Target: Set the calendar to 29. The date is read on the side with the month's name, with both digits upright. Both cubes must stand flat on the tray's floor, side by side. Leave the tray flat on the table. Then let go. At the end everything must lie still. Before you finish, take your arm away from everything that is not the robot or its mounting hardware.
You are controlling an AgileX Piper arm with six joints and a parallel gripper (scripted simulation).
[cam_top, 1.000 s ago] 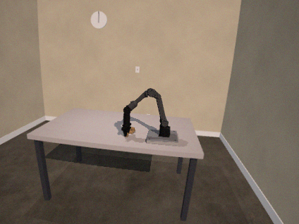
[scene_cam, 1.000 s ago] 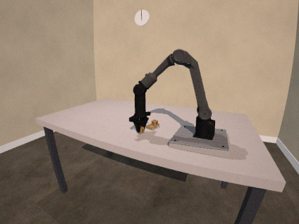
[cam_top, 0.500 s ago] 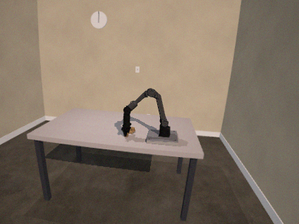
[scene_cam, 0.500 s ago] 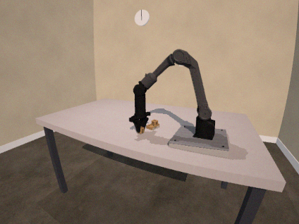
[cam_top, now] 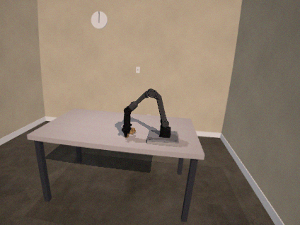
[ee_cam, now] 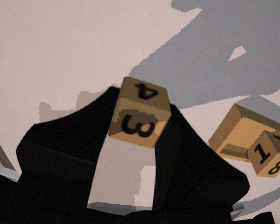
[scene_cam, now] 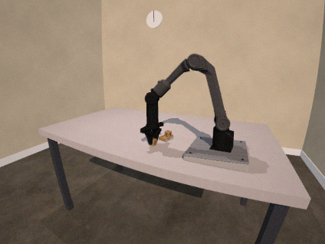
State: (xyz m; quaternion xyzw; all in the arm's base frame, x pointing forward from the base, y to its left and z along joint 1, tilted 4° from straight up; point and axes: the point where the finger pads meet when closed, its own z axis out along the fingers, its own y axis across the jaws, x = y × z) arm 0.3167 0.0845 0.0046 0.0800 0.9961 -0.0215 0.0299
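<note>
The wooden digit cube is right at my hand. The rest, counted from my hand: wooden tray: 2 cm behind, 11 cm to the right, 1 cm below.
</note>
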